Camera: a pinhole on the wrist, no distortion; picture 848 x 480 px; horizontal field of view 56.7 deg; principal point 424.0 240.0 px. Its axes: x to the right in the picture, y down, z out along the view. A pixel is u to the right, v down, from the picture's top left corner.
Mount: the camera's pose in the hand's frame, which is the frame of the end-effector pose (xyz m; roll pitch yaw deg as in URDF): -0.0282 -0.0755 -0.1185 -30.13 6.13 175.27
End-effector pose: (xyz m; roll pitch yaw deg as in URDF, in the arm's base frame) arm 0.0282 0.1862 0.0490 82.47 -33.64 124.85
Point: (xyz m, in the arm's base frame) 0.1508 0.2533 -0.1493
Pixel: 603 148
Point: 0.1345 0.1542 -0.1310
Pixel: outside the picture
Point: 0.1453 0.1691 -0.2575
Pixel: outside the picture
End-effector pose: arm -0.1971 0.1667 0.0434 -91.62 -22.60 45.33
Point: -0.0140 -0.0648 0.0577
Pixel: behind the camera
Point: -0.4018 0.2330 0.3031
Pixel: 231 300
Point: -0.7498 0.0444 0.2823
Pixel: 764 366
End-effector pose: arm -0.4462 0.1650 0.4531 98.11 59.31 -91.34
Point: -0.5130 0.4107 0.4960
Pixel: 736 182
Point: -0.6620 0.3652 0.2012
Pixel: 30 181
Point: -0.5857 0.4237 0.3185
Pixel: 287 268
